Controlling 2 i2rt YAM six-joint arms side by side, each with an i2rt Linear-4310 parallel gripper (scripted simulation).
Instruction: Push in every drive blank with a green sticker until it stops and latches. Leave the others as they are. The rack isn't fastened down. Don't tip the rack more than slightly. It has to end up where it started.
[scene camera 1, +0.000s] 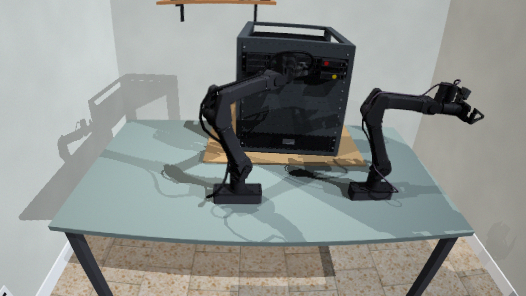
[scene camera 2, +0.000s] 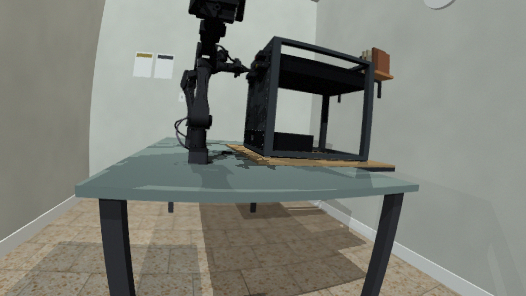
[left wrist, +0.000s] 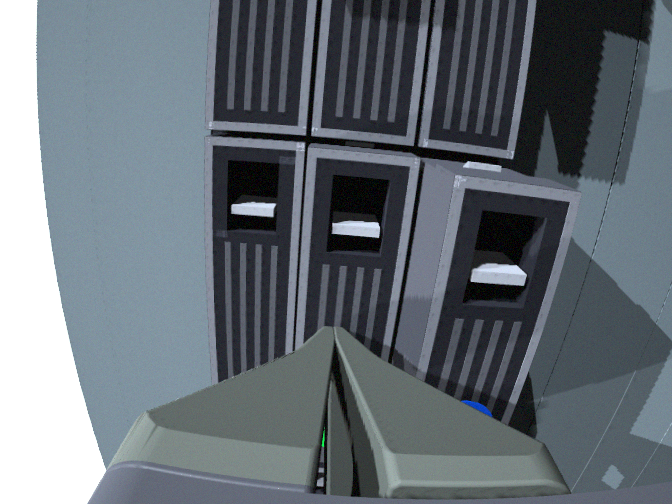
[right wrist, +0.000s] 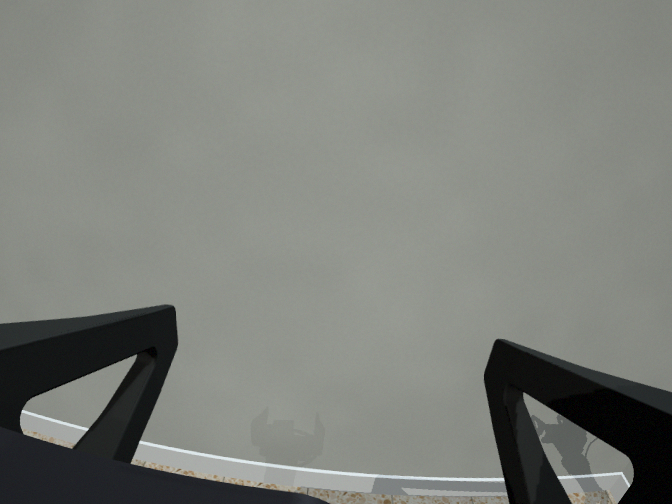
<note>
I see my left gripper (left wrist: 331, 346), my right gripper (right wrist: 333, 344), a dark rack (scene camera 1: 306, 116) and a wooden board (scene camera 1: 348, 155).
The dark rack also shows in scene camera 2 (scene camera 2: 262, 100) and in the left wrist view (left wrist: 121, 98). The right wrist view misses the dark rack: it is out of frame.
</note>
